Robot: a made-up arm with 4 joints. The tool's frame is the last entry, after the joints.
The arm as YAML. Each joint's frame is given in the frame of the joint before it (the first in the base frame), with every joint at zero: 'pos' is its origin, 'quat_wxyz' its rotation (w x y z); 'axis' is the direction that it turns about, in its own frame. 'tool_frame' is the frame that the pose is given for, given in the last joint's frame.
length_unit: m
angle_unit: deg
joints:
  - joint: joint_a
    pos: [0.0, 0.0, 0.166]
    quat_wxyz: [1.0, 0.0, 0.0, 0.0]
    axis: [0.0, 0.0, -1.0]
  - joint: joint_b
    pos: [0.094, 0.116, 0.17]
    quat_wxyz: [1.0, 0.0, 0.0, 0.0]
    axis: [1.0, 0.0, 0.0]
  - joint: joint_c
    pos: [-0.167, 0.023, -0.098]
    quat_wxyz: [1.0, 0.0, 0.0, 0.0]
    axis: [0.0, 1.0, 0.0]
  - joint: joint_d
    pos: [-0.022, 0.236, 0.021]
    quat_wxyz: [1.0, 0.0, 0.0, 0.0]
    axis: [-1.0, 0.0, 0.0]
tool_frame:
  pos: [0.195, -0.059, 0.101]
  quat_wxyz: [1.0, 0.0, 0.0, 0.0]
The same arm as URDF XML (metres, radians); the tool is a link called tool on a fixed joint. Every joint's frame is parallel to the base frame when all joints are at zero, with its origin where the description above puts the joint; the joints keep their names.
<robot name="arm">
  <joint name="tool_joint" type="fixed">
    <parent link="link4"/>
    <child link="tool"/>
    <origin xyz="0.1950 -0.0590 0.1010" rpy="0.0000 0.0000 0.0000"/>
  </joint>
  <joint name="joint_d" type="continuous">
    <parent link="link3"/>
    <child link="link4"/>
    <origin xyz="-0.0220 0.2360 0.0210" rpy="0.0000 0.0000 0.0000"/>
    <axis xyz="-1 0 0"/>
  </joint>
  <joint name="joint_c" type="continuous">
    <parent link="link2"/>
    <child link="link3"/>
    <origin xyz="-0.1670 0.0230 -0.0980" rpy="0.0000 0.0000 0.0000"/>
    <axis xyz="0 1 0"/>
  </joint>
  <joint name="joint_b" type="continuous">
    <parent link="link1"/>
    <child link="link2"/>
    <origin xyz="0.0940 0.1160 0.1700" rpy="0.0000 0.0000 0.0000"/>
    <axis xyz="1 0 0"/>
  </joint>
  <joint name="joint_a" type="continuous">
    <parent link="base"/>
    <child link="link1"/>
    <origin xyz="0.0000 0.0000 0.1660" rpy="0.0000 0.0000 0.0000"/>
    <axis xyz="0 0 -1"/>
  </joint>
  <link name="base"/>
  <link name="link1"/>
  <link name="link2"/>
  <link name="link3"/>
  <link name="link4"/>
  <link name="tool"/>
</robot>

